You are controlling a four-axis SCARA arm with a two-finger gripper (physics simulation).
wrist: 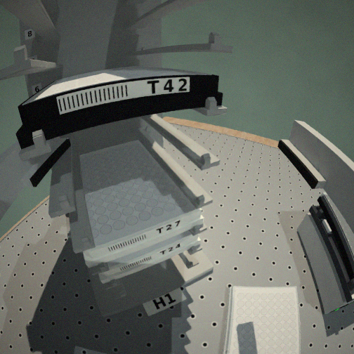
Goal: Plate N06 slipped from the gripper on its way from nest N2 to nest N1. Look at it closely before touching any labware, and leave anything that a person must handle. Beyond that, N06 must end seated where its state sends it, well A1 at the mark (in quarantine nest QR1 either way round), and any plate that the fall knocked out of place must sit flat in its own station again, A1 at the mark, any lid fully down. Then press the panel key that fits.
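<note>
My gripper (174, 125) is open, with one finger pad at the left and one at the right of the wrist view, and nothing between them. A black-sided plate labelled T42 (120, 97) rests on the hotel's brackets and fills the upper left, very near the camera. Clear plates labelled T27 (150, 236) and T24 (150, 257) are stacked on lower hotel levels. A pale plate (267, 315) with a grid of round wells lies at the bottom edge, partly cut off. I can read no label on it and cannot tell whether it is N06. Nests N1, N2 and QR1 and the panel keys do not show.
The hotel's H1 label (164, 301) is at its foot. Empty support rails (185, 142) stick out on its right side, and more brackets are above T42. A dark grey device (327, 260) with a small green light stands at the right. The perforated deck (240, 200) ends at an orange-brown edge.
</note>
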